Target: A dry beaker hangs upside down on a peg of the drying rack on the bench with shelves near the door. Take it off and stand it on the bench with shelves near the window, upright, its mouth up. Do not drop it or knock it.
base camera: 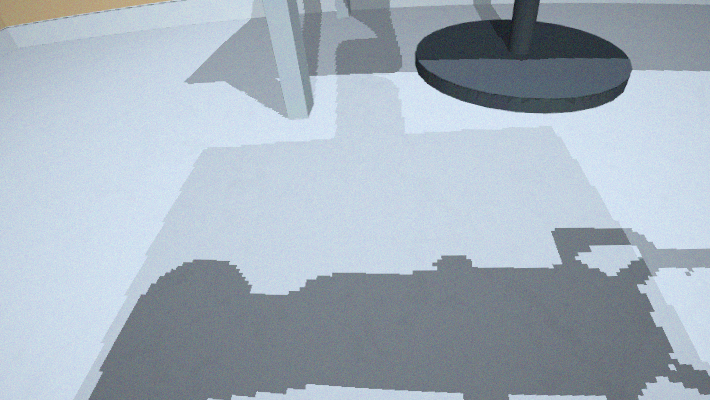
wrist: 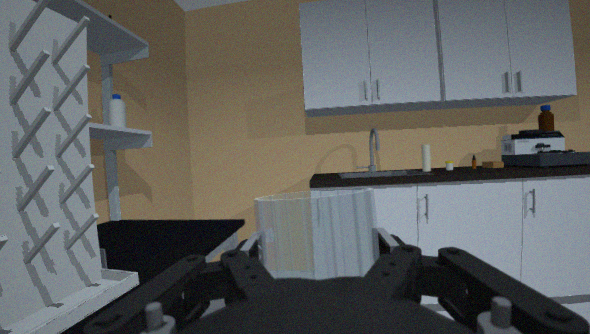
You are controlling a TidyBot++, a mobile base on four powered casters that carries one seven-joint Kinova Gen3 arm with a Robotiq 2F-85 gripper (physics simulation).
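Frame: origin at the arm's base, x ahead, y left, z up, level; millimetres.
Seen in the pictures: gripper, fingertip midpoint: (wrist: 318,244).
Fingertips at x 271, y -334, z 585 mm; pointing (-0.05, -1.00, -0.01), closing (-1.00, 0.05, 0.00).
Pixels of each thing's middle, then the offset from my fingertips to it. "spot": a spot on its surface instead. Level surfaces: height alone.
- clear beaker, body centre: (wrist: 319,267) dx +1, dy +15, dz -9 mm
- black bench top, surface height: dz -219 mm
- white bottle, surface spot: (wrist: 117,113) spot: dx +866, dy -891, dz +319 mm
- tap, body centre: (wrist: 374,146) dx -505, dy -1565, dz +114 mm
- pale leg, surface spot: (base camera: 290,65) spot: dx +468, dy +480, dz -874 mm
- round dark base, body centre: (base camera: 518,57) dx +661, dy +15, dz -966 mm
The clear beaker (wrist: 320,235) is between the fingers of my gripper (wrist: 318,244), which is shut on it, at the lower middle of the wrist view. Which end of the beaker is its mouth is hard to tell. The white drying rack (wrist: 107,292) stands at the left of the wrist view, its slanted pegs apart from the beaker; the pegs that show bear no glassware. It stands by a black bench top (wrist: 175,235). Neither beaker nor gripper shows in the base camera view.
Shelves (wrist: 122,137) behind the rack carry a white bottle (wrist: 117,113) with a blue cap. A dark counter (wrist: 400,179) with a tap (wrist: 372,150) lies beyond, under wall cupboards (wrist: 335,55). In the base camera view, a pale leg (base camera: 290,65) stands beside a round dark base (base camera: 550,82).
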